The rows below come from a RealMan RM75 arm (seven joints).
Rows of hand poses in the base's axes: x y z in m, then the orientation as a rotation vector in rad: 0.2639, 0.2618, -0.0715, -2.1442, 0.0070, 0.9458; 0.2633, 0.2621, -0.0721, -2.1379, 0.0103, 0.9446; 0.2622, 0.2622, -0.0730, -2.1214, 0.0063, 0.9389; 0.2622, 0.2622, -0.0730, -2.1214, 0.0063, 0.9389; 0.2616, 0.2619, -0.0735, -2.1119, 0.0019, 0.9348; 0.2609, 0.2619, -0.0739, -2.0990, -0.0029, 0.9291; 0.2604, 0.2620, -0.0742, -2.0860, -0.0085, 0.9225; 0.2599, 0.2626, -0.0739, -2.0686, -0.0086, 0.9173; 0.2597, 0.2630, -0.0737, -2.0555, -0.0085, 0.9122; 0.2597, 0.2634, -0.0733, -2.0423, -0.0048, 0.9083; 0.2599, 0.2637, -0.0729, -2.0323, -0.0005, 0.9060
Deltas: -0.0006, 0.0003, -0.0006, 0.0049, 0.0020, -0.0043; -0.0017, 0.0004, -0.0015, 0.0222, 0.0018, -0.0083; -0.0017, 0.0004, -0.0015, 0.0222, 0.0018, -0.0083; -0.0023, 0.0001, -0.0020, 0.0330, 0.0005, -0.0095; -0.0030, 0.0001, -0.0024, 0.0473, -0.0010, -0.0120; -0.0035, 0.0002, -0.0027, 0.0621, -0.0033, -0.0144; -0.0040, 0.0008, -0.0024, 0.0789, -0.0017, -0.0209; -0.0042, 0.0012, -0.0022, 0.0918, -0.0013, -0.0265; -0.0042, 0.0016, -0.0018, 0.1035, 0.0011, -0.0340; -0.0040, 0.0019, -0.0014, 0.1116, 0.0039, -0.0404
